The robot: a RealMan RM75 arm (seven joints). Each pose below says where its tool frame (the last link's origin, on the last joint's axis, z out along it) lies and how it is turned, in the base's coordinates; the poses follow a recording.
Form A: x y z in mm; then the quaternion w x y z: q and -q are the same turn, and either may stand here.
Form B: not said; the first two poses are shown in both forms.
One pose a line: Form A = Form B
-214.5 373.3 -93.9 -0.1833 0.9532 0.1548 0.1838 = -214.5 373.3 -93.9 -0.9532 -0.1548 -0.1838 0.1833
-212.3 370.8 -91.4 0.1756 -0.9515 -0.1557 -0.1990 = -212.3 370.8 -91.4 -0.9515 -0.1557 -0.1990 0.1756
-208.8 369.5 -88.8 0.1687 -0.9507 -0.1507 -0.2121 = -208.8 369.5 -88.8 -0.9507 -0.1507 -0.2121 0.1687
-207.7 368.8 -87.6 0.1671 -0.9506 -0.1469 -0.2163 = -207.7 368.8 -87.6 -0.9506 -0.1469 -0.2163 0.1671
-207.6 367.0 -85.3 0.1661 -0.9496 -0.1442 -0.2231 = -207.6 367.0 -85.3 -0.9496 -0.1442 -0.2231 0.1661
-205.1 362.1 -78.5 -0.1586 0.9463 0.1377 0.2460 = -205.1 362.1 -78.5 -0.9463 -0.1377 -0.2460 0.1586
